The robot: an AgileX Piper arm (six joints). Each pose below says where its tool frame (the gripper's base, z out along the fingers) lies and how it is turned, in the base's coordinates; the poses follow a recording.
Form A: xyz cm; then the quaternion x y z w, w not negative.
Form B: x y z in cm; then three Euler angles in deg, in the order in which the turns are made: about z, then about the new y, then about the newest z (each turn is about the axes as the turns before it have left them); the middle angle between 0 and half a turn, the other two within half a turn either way. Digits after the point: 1 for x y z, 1 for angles.
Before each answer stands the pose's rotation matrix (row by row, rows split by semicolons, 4 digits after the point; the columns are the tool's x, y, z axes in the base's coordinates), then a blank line. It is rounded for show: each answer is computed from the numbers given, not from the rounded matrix.
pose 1, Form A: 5.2 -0.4 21.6 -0.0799 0.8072 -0.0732 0.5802
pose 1, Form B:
-0.3139 -0.0441 0.9484; -0.2139 0.9765 -0.0255; -0.9250 -0.2109 -0.3160

5.2 -0.4 21.6 -1.5 108.4 -12.8
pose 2, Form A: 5.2 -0.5 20.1 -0.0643 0.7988 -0.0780 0.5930
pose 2, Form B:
-0.2884 -0.0102 0.9575; -0.1952 0.9796 -0.0484; -0.9374 -0.2009 -0.2845

5.2 -0.5 20.1 -2.9 106.5 -12.1
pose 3, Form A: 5.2 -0.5 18.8 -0.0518 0.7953 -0.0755 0.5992
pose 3, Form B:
-0.2765 0.0081 0.9610; -0.1729 0.9832 -0.0580; -0.9453 -0.1822 -0.2705

5.2 -0.5 18.8 -3.5 105.7 -10.9
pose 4, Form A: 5.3 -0.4 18.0 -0.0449 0.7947 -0.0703 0.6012
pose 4, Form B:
-0.2730 0.0132 0.9619; -0.1559 0.9861 -0.0578; -0.9493 -0.1657 -0.2672

5.3 -0.4 18.0 -3.4 105.5 -9.9
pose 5, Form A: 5.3 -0.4 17.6 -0.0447 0.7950 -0.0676 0.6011
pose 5, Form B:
-0.2733 0.0102 0.9619; -0.1524 0.9869 -0.0538; -0.9498 -0.1612 -0.2682

5.3 -0.4 17.6 -3.2 105.6 -9.6
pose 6, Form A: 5.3 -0.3 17.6 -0.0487 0.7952 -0.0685 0.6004
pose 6, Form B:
-0.2742 0.0048 0.9617; -0.1597 0.9859 -0.0505; -0.9483 -0.1674 -0.2696

5.3 -0.3 17.6 -3.0 105.6 -10.0
